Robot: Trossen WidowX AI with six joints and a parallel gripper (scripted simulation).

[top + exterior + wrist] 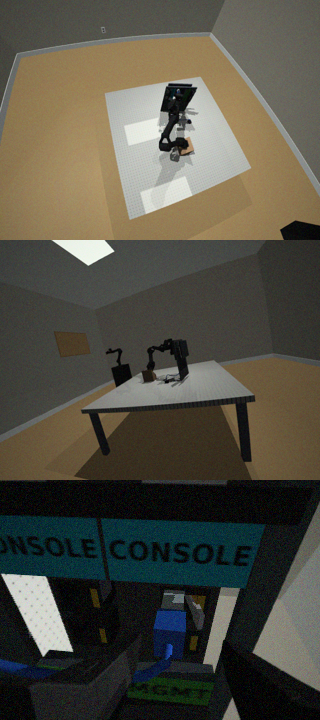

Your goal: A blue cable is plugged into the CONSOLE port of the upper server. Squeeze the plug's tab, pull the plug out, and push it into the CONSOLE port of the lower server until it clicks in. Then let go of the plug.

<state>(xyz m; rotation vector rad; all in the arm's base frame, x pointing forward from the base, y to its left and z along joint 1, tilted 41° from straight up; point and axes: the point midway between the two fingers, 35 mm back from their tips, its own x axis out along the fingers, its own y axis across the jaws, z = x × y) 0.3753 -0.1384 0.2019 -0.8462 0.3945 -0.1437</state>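
Now: the cable plug 40 mm ahead of my gripper tip and 10 mm to the right of it. From my gripper tip the other things lie so: black piece: 140 mm behind, 180 mm to the right, 340 mm below.
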